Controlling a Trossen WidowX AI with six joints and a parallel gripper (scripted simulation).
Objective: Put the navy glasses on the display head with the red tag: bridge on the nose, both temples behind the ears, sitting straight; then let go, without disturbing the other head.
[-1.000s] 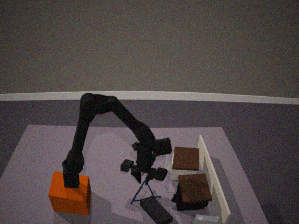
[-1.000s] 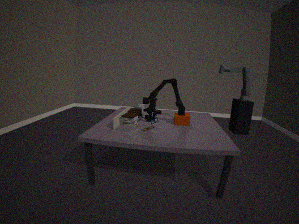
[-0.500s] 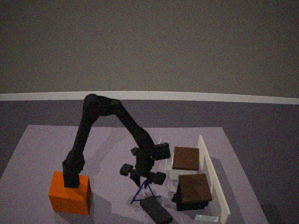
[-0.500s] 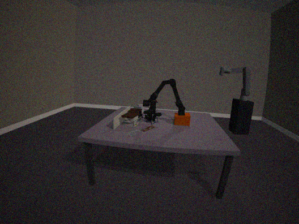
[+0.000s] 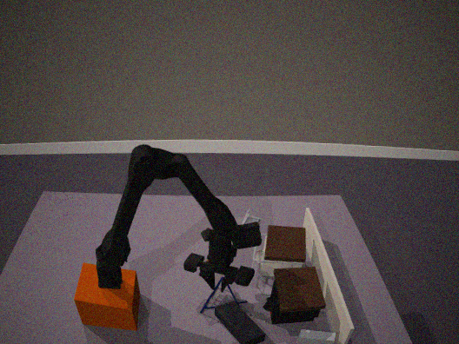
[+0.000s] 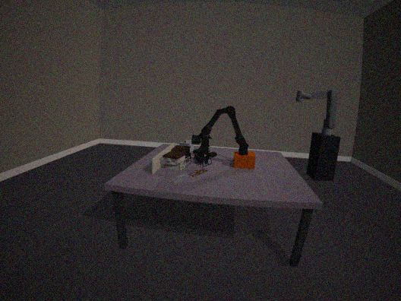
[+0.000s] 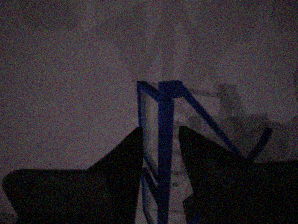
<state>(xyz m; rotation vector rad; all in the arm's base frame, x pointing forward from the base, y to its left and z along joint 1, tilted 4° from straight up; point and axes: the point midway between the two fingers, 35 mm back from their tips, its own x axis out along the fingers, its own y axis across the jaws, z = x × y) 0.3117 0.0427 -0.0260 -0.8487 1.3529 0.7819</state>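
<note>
Right now my gripper tip is 16 cm to the left of the dark flat object and 3 cm short of it. Round my gripper tip: pale upright panel 31 cm ahead, 4 cm above, 2 cm to the right.
</note>
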